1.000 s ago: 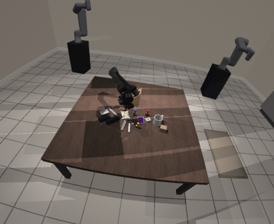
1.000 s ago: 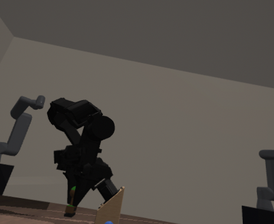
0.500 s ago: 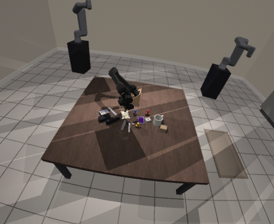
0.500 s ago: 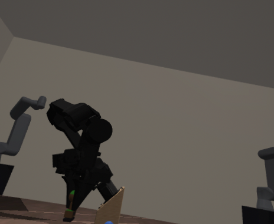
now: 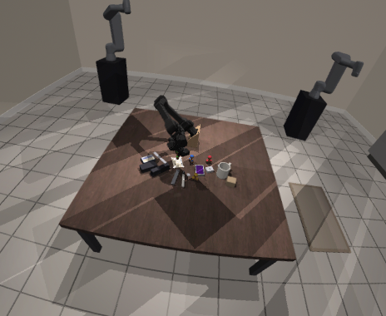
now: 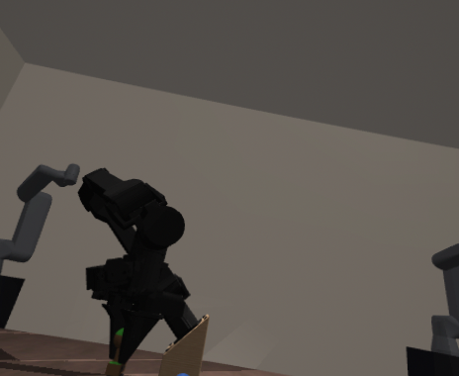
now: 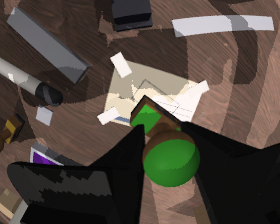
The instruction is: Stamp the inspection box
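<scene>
My gripper tip is 8 cm above the card. The rest, counted from my gripper tip: grey bar 14 cm ahead, 7 cm below, 3 cm to the left; then blue stamp 9 cm to the left, 5 cm below, 4 cm behind; then PASS stamp right at my gripper tip.
</scene>
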